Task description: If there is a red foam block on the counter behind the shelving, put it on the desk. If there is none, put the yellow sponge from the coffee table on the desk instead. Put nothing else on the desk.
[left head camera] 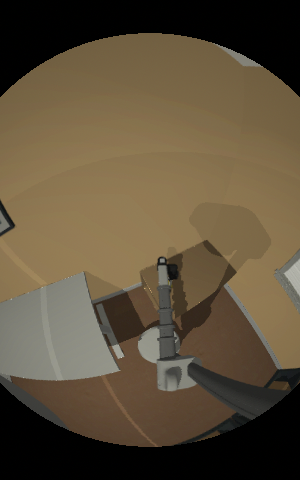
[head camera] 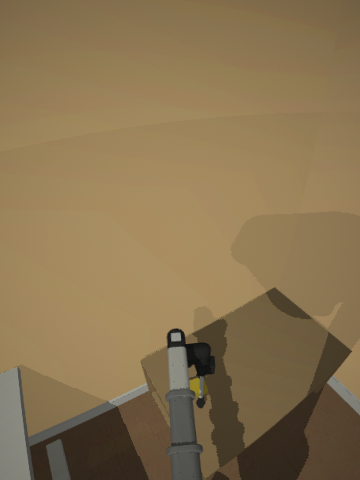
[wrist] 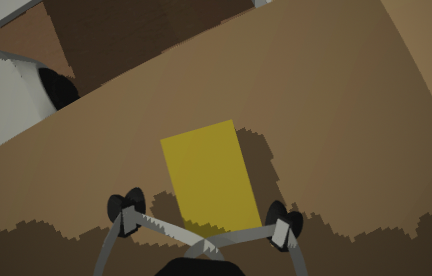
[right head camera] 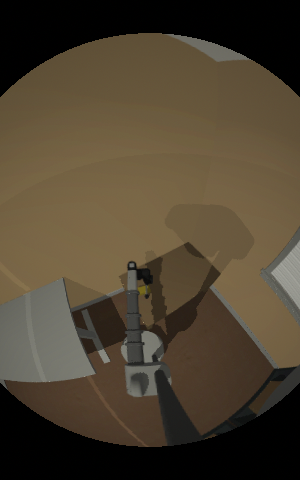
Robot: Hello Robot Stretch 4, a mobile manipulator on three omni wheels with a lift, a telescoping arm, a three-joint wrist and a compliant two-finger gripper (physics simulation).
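Where they show: gripper, fingertip midpoint: [wrist: 205, 210]; robot's base, link origin: [left head camera: 158, 343].
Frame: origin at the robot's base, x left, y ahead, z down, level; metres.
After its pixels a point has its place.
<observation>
The yellow sponge [head camera: 195, 386] @[x -0.068, y 0.537, z -0.468 m] [right head camera: 143, 290] @[x -0.061, y 0.520, z -0.469 m] [wrist: 210, 175] @[x -0.052, y 0.537, z -0.468 m] lies flat on a brown, box-shaped table [head camera: 280, 350] @[x -0.506, y 0.679, z -0.423 m] [left head camera: 207, 270] @[x -0.512, y 0.668, z -0.423 m] [right head camera: 192, 270] @[x -0.563, y 0.695, z -0.423 m] [wrist: 325, 100] @[x 0.017, y 0.653, z -0.423 m]. My gripper [wrist: 205, 210] @[x -0.088, y 0.531, z -0.441 m] is open above this table, with its two black fingertips apart. In the wrist view the near end of the sponge shows between and just beyond the fingertips, and the fingers do not grip it. In the head camera view the arm partly covers the sponge. No red foam block shows in these views.
A pale grey table top [head camera: 10, 420] @[x 0.549, y 0.348, z -0.693 m] [left head camera: 55, 330] @[x 0.731, y 0.028, z -0.693 m] [right head camera: 45, 335] @[x 0.654, y 0.037, z -0.693 m] with a T-shaped leg stands at the left; I cannot tell whether it is the desk. A wall rises behind the brown table. A white slatted panel [right head camera: 289, 270] @[x -1.138, y 0.214, z -0.980 m] is at the right. Dark furniture [left head camera: 286, 375] stands at the lower right.
</observation>
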